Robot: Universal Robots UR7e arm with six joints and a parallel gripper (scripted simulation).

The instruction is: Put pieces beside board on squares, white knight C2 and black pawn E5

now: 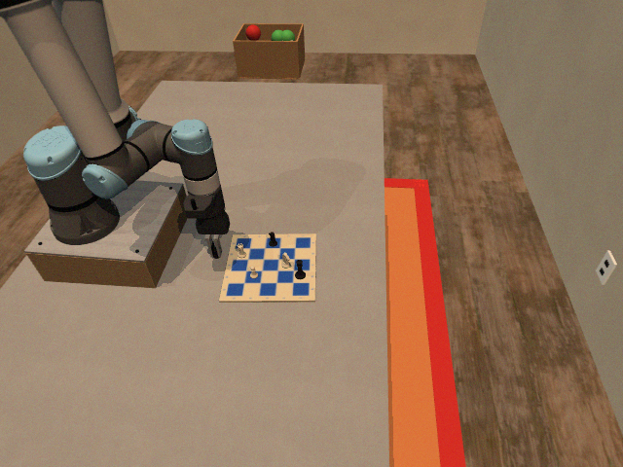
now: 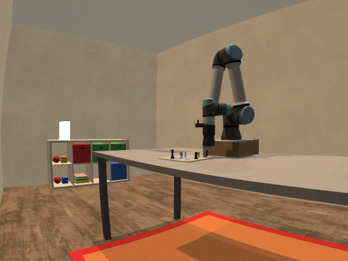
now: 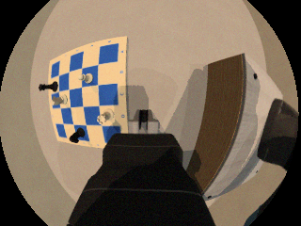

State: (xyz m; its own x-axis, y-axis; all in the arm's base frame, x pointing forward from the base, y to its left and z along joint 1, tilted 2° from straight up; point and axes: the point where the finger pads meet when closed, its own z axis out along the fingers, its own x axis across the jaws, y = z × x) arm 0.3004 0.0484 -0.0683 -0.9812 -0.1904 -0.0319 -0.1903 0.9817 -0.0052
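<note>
Right now my hand is 1 cm above the black pawn. From my hand the other things lie so: white knight 18 cm ahead; white pawn 12 cm ahead, 5 cm to the right; chessboard 14 cm ahead, 1 cm to the right, 2 cm below.
</note>
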